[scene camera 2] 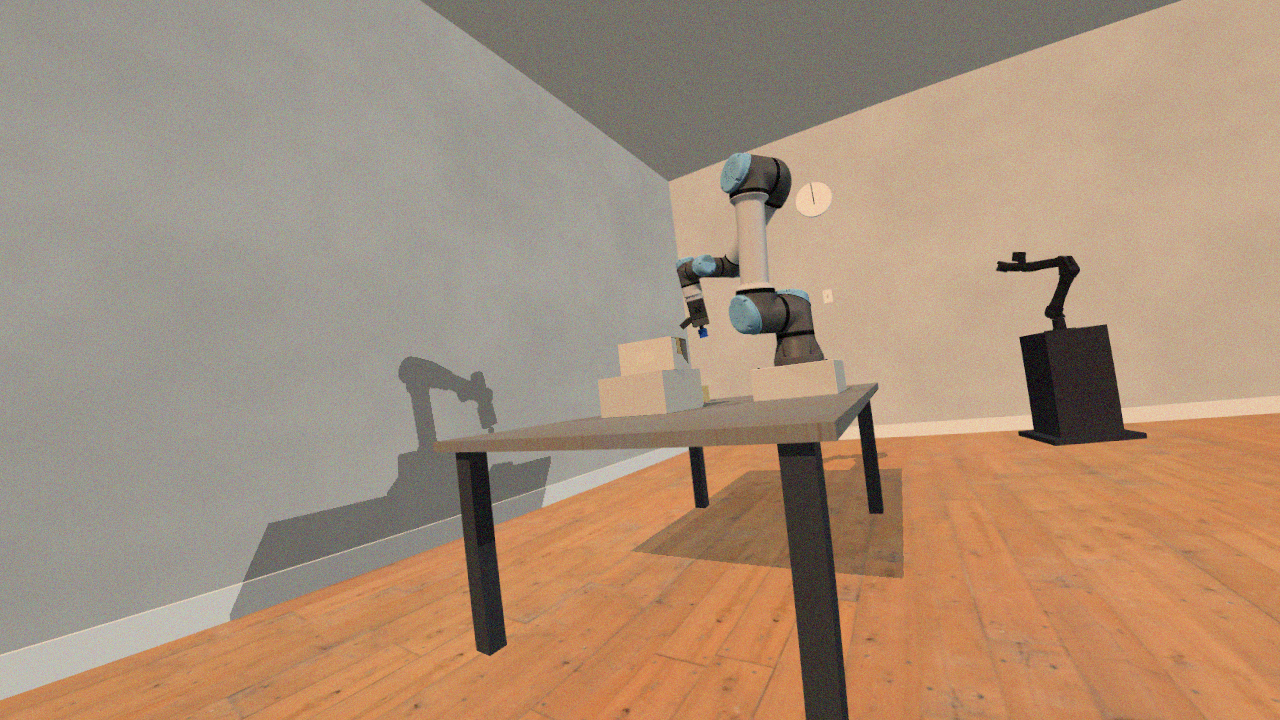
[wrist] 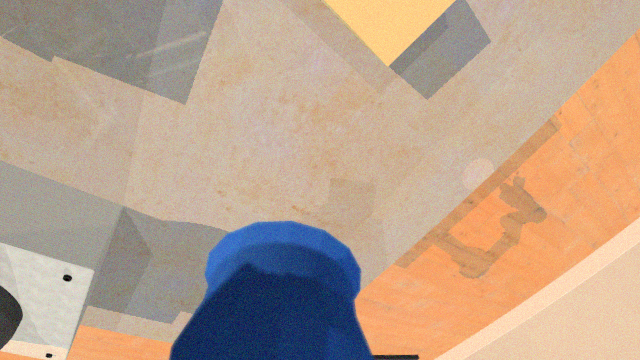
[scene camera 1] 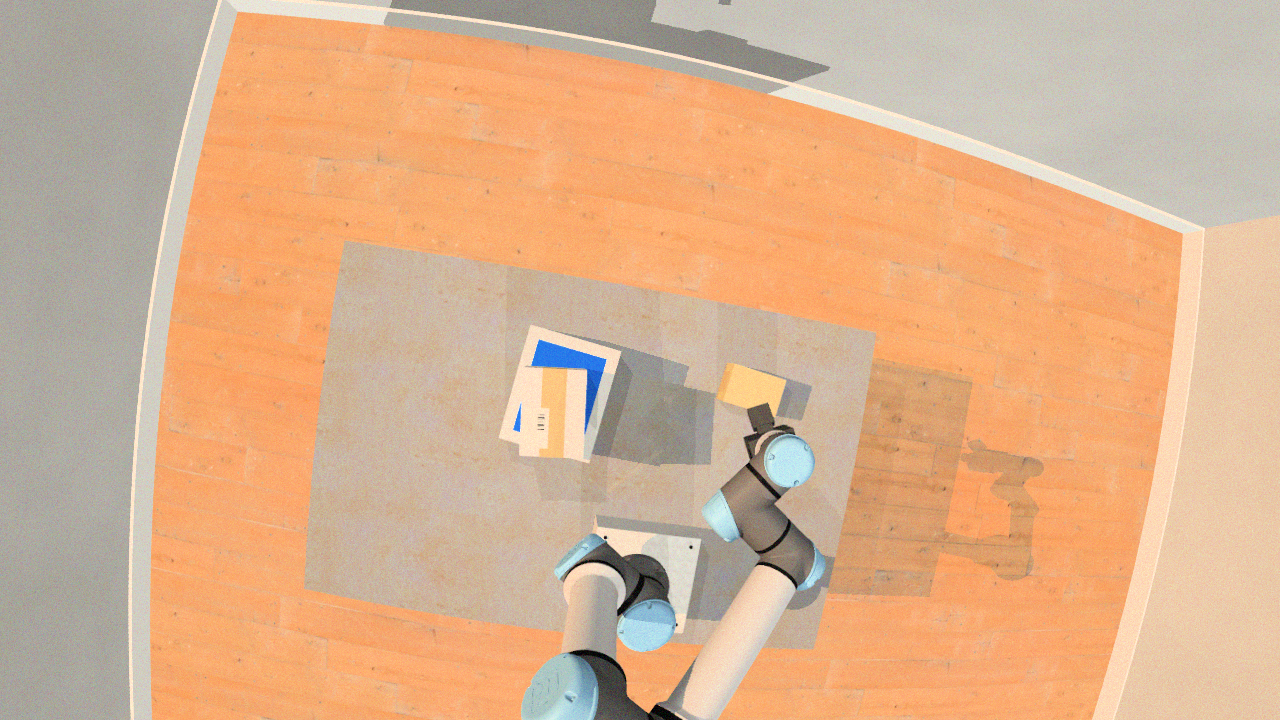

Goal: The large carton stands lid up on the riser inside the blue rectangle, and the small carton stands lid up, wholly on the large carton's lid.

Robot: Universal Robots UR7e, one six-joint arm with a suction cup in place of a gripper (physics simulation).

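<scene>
The large carton (scene camera 1: 556, 411) (scene camera 2: 648, 357), with a tan tape strip and a label on its upward face, stands on the white riser (scene camera 1: 572, 343) (scene camera 2: 631, 396). It is turned relative to the blue rectangle (scene camera 1: 577, 359); blue shows along its top and right sides in scene camera 1. The small carton (scene camera 1: 753, 386) (scene camera 2: 705, 394) (wrist: 390, 25), plain yellow on top, lies on the table, apart from the riser; I cannot tell whether its lid is up. My suction gripper (scene camera 2: 702, 332) (wrist: 282, 237) is open, holds nothing and hangs above the table. Its cup is hidden in scene camera 1.
The arm's white base block (scene camera 1: 682, 573) (scene camera 2: 798, 380) (wrist: 45, 295) stands on the grey table (scene camera 1: 402, 402) (scene camera 2: 716, 432). The table's edge lies right of the small carton. A black pedestal (scene camera 2: 1071, 385) with a dark arm stands on the floor farther off.
</scene>
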